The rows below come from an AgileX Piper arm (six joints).
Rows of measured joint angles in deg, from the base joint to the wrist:
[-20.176, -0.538, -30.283, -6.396, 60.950, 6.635]
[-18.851, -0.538, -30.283, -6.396, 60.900, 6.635]
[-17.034, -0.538, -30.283, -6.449, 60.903, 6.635]
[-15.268, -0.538, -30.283, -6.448, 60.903, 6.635]
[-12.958, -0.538, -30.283, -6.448, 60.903, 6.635]
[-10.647, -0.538, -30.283, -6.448, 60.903, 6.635]
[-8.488, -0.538, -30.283, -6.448, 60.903, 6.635]
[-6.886, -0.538, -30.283, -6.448, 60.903, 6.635]
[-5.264, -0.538, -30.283, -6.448, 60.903, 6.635]
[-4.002, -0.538, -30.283, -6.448, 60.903, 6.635]
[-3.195, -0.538, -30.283, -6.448, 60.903, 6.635]
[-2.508, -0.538, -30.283, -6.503, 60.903, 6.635]
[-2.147, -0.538, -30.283, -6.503, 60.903, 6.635]
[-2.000, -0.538, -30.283, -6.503, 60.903, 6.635]
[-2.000, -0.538, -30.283, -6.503, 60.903, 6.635]
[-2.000, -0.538, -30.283, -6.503, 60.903, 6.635]
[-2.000, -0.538, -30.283, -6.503, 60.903, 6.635]
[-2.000, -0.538, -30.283, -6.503, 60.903, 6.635]
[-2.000, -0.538, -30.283, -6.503, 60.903, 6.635]
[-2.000, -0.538, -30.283, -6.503, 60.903, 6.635]
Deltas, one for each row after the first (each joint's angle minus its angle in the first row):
[1.325, 0.000, 0.000, 0.000, -0.050, 0.000]
[3.142, 0.000, 0.000, -0.053, -0.047, 0.000]
[4.908, 0.000, 0.000, -0.052, -0.047, 0.000]
[7.218, 0.000, 0.000, -0.052, -0.047, 0.000]
[9.529, 0.000, 0.000, -0.052, -0.047, 0.000]
[11.688, 0.000, 0.000, -0.052, -0.047, 0.000]
[13.290, 0.000, 0.000, -0.052, -0.047, 0.000]
[14.912, 0.000, 0.000, -0.052, -0.047, 0.000]
[16.174, 0.000, 0.000, -0.052, -0.047, 0.000]
[16.981, 0.000, 0.000, -0.052, -0.047, 0.000]
[17.668, 0.000, 0.000, -0.107, -0.047, 0.000]
[18.029, 0.000, 0.000, -0.107, -0.047, 0.000]
[18.176, 0.000, 0.000, -0.107, -0.047, 0.000]
[18.176, 0.000, 0.000, -0.107, -0.047, 0.000]
[18.176, 0.000, 0.000, -0.107, -0.047, 0.000]
[18.176, 0.000, 0.000, -0.107, -0.047, 0.000]
[18.176, 0.000, 0.000, -0.107, -0.047, 0.000]
[18.176, 0.000, 0.000, -0.107, -0.047, 0.000]
[18.176, 0.000, 0.000, -0.107, -0.047, 0.000]

